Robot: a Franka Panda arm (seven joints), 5 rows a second.
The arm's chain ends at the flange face. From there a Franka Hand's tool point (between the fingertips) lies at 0.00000 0.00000 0.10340 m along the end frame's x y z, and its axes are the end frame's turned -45 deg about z.
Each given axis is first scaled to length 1.
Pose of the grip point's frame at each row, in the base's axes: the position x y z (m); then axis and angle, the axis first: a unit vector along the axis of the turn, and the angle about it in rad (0 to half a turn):
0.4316, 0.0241, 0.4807, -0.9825, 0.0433, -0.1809, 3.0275
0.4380, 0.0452, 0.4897, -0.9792, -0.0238, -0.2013, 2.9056
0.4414, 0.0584, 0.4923, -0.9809, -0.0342, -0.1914, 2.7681
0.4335, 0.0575, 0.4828, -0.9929, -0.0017, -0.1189, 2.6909
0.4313, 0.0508, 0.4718, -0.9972, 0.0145, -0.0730, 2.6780
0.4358, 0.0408, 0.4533, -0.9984, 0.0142, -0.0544, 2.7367
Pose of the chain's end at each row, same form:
0.3945, 0.0141, 0.5767, -0.8964, 0.4184, -0.1461, 2.8974
0.3984, 0.0205, 0.5820, -0.9234, 0.3565, -0.1421, 2.7689
0.4052, 0.0201, 0.5813, -0.9314, 0.3483, -0.1059, 2.6496
0.4104, 0.0127, 0.5731, -0.9243, 0.3810, -0.0223, 2.6346
0.4164, 0.0049, 0.5632, -0.9180, 0.3960, 0.0229, 2.6580
0.4244, 0.0003, 0.5478, -0.9180, 0.3956, 0.0283, 2.7263

